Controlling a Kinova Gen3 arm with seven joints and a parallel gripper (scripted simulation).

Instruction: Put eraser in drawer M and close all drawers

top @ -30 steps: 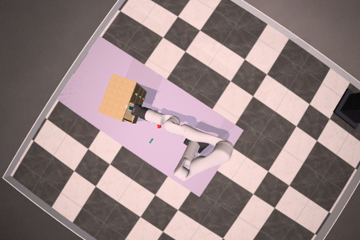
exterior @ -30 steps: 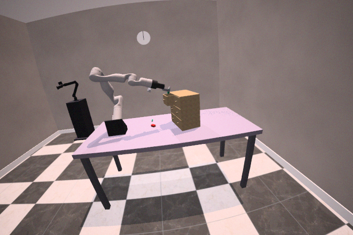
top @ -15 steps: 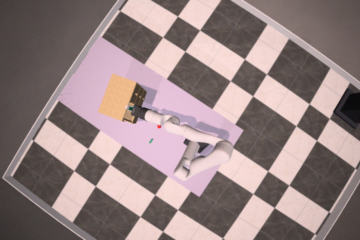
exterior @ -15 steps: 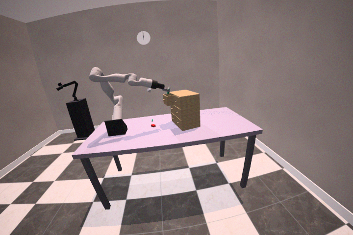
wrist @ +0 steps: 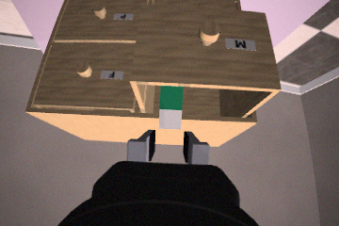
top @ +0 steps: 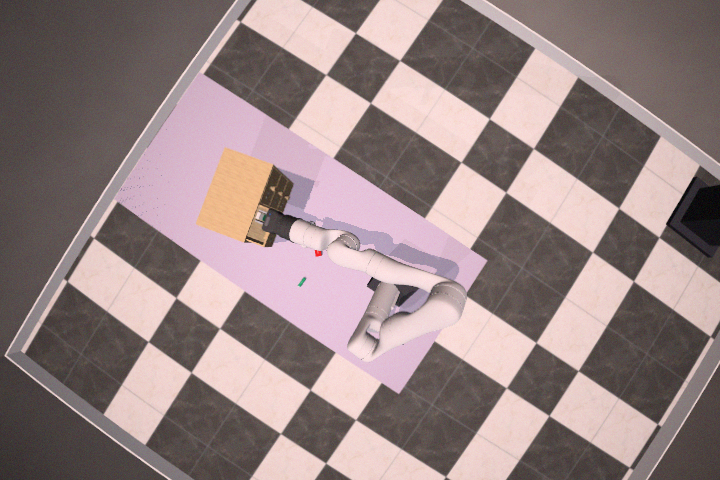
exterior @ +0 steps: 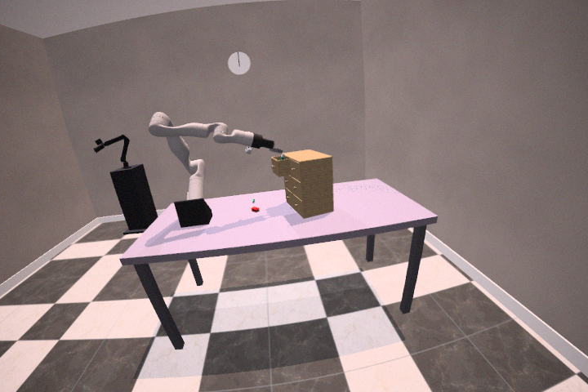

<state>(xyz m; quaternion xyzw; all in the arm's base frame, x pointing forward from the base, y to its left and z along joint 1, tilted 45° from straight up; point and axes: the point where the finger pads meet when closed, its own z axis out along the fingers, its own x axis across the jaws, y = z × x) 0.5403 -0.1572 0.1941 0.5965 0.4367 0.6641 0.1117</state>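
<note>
Right now my hand is 2 cm short of the eraser and 5 cm above it. Round my hand: drawer 5 cm ahead, 5 cm to the left, 12 cm below; then small red block 17 cm behind, 1 cm to the left, 35 cm below; then green piece 20 cm behind, 18 cm to the left, 35 cm below.
</note>
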